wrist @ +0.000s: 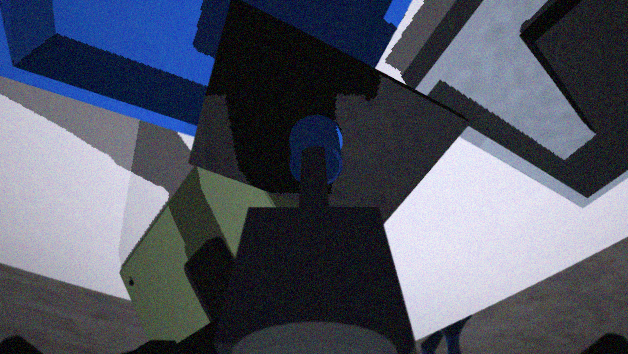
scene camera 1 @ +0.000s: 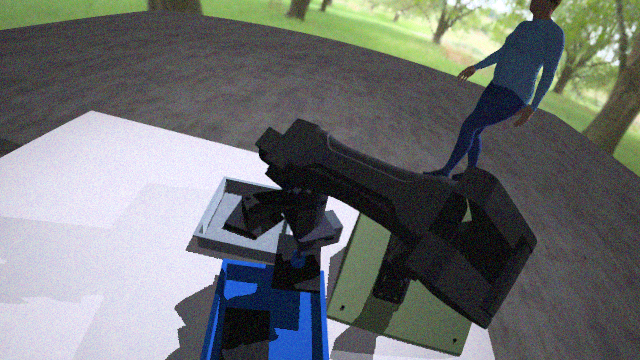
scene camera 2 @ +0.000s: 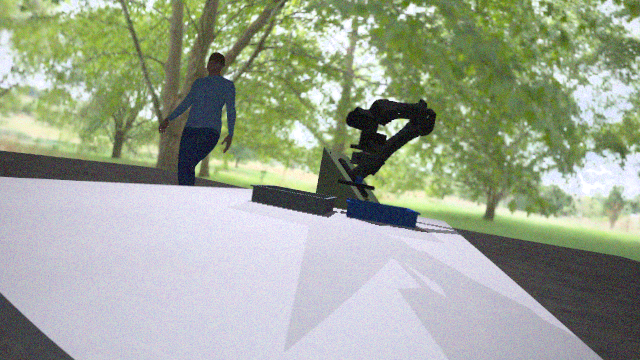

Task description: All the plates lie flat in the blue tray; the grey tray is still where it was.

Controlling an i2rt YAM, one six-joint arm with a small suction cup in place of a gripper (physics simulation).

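Places are measured from the arm's base along level axes (x down, y back, z left), in metres.
Where they show: hand, tool point: (wrist: 313, 131) (scene camera 1: 297, 265) (scene camera 2: 358, 186); arm's base, link origin: (scene camera 1: 400, 257) (scene camera 2: 352, 178).
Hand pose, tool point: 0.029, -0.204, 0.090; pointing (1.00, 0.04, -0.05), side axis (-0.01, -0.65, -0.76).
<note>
Each offset is from my tool point to the top centre of the thing, as dx, dy, dz. Level surfaces: height alone.
My suction cup (scene camera 1: 298, 258) (scene camera 2: 359, 180) (wrist: 316, 150) is blue and holds a black plate {-0.015, -0.002, -0.005} (scene camera 1: 296, 275) (wrist: 370, 145) against its underside. The held plate is roughly level, above the end of the blue tray {+0.051, -0.016, +0.100} (scene camera 1: 323, 320) (scene camera 2: 382, 212) (wrist: 100, 104) nearest the grey tray and partly past its rim. Another black plate {+0.087, -0.044, +0.150} (scene camera 1: 245, 325) lies in the blue tray. The grey tray {+0.051, -0.175, -0.152} (scene camera 1: 235, 248) (scene camera 2: 292, 201) (wrist: 480, 65) stands beside it, with a dark plate {+0.077, -0.183, -0.172} (scene camera 1: 243, 229) (wrist: 595, 70) in it, partly hidden by the arm in scene camera 1. Heavy shadows hide plate edges.
The arm is mounted on a sloped green base (scene camera 1: 430, 315) (scene camera 2: 327, 175) (wrist: 165, 300) beside the trays. All stand on a white table {dx +0.101} (scene camera 1: 50, 260) (scene camera 2: 200, 260) (wrist: 475, 240). A person in blue (scene camera 1: 525, 60) (scene camera 2: 210, 105) is beyond the table.
</note>
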